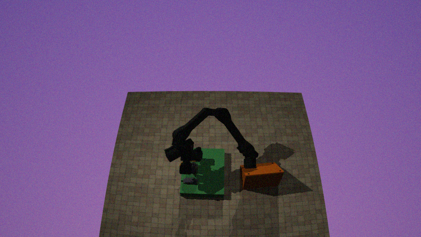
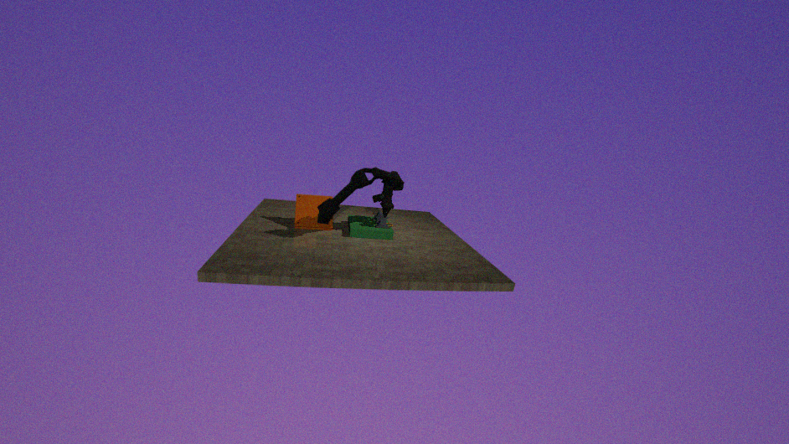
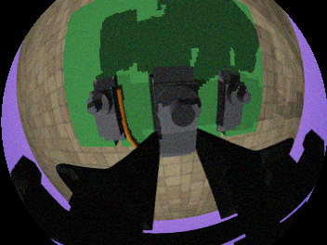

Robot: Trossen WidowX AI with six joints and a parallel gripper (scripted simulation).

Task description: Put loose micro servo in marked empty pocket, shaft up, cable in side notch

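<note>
My gripper tip is now 12 cm past the green deck and 7 cm above it.
</note>
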